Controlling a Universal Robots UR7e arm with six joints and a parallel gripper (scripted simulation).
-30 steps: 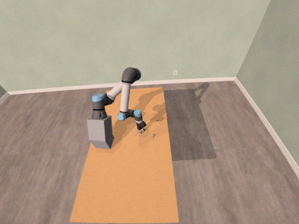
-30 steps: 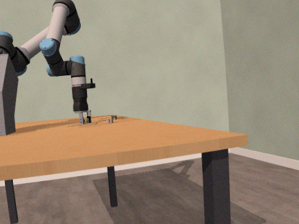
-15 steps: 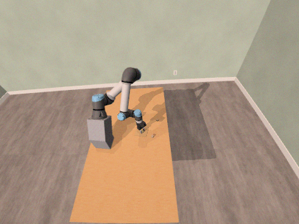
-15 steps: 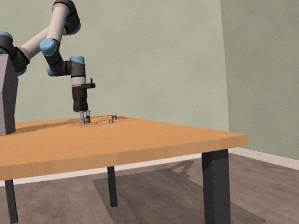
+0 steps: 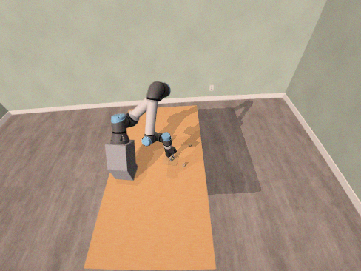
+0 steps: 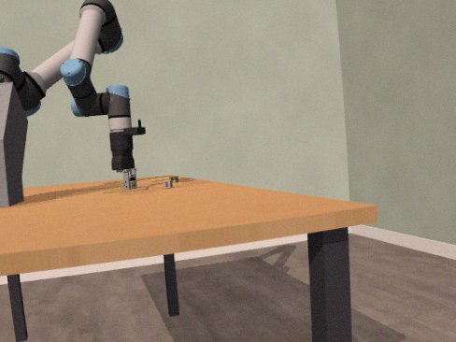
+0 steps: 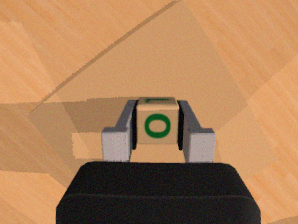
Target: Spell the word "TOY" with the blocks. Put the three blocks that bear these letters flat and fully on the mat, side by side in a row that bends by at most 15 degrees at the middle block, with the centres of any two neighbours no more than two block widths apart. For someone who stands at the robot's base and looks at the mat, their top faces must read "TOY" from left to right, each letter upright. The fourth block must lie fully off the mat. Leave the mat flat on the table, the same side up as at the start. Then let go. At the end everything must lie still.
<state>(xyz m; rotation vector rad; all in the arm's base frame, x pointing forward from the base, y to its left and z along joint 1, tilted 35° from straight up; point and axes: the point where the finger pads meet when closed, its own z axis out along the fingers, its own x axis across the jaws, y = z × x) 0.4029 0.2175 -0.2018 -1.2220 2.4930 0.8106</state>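
The tan mat lies 1 cm behind my hand, 1 cm to the left of it and 2 cm below it. Round my hand: O block: 1 cm below; then Y block: 12 cm ahead, 5 cm to the right, 1 cm below; then T block: 2 cm behind, 5 cm to the left, 1 cm below.
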